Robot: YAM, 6 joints.
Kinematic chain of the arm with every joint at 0, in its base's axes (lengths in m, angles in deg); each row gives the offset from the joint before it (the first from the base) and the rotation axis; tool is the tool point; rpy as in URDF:
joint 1: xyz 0 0 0.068 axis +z
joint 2: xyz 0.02 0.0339 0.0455 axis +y
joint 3: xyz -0.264 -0.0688 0 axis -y
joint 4: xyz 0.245 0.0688 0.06 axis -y
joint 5: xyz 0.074 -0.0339 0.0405 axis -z
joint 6: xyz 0.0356 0 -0.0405 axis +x
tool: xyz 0 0 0 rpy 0 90 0
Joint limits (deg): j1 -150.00..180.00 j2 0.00..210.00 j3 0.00..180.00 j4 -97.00..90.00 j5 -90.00..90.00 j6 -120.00..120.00
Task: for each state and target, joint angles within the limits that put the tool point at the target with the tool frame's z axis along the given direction. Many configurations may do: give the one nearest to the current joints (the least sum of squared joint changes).
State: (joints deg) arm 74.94 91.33 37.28 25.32 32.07 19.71
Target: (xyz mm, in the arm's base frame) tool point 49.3 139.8 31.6 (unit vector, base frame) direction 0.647 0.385 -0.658
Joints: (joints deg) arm 78.23 107.48 0.14 55.06 33.71 19.71
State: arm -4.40 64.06 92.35 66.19 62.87 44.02
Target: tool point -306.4 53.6 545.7 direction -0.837 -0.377 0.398
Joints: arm -13.62 29.60 108.15 72.67 34.27 44.02
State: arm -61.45 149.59 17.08 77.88 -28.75 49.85
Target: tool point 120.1 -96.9 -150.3 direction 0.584 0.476 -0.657
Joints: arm -48.90 169.30 34.21 47.29 -48.87 49.85
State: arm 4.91 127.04 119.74 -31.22 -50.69 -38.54
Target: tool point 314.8 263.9 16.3 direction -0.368 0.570 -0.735
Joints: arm 36.61 138.80 82.34 -30.07 -42.60 -38.54
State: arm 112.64 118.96 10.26 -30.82 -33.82 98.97
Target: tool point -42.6 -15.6 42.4 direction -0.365 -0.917 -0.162
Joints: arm 150.08 116.17 0.12 -15.00 -77.60 98.97
